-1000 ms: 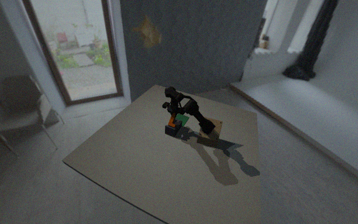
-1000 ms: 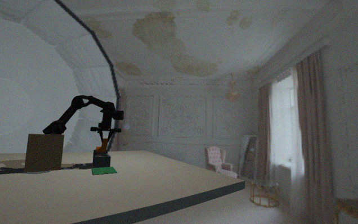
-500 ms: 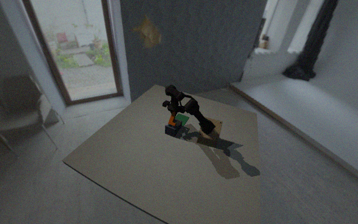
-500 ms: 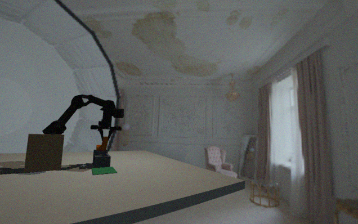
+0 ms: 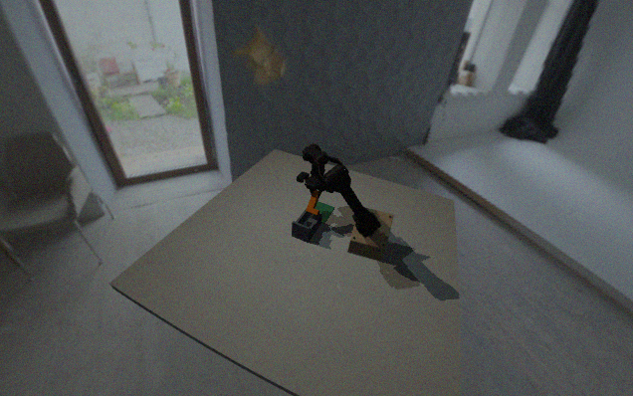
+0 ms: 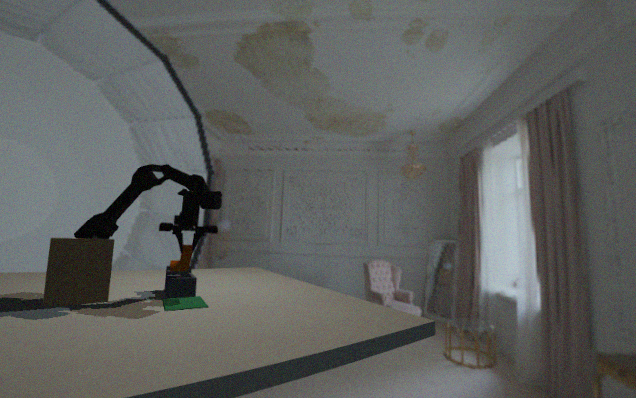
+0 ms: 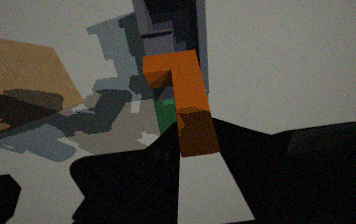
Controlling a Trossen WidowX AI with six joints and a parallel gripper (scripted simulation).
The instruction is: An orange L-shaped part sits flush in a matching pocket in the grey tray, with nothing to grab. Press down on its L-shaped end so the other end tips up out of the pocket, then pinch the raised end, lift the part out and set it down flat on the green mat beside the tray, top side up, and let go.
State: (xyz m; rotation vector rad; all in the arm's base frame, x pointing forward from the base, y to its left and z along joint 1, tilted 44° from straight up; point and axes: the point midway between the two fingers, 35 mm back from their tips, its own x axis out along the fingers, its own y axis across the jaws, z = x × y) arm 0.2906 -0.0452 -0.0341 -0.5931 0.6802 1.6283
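The green mat lies 70 mm to the right of my gripper tip and 170 mm below it. From my gripper tip the other things lie so: orange L-shaped part (20 mm behind, 30 mm to the left, 30 mm below).
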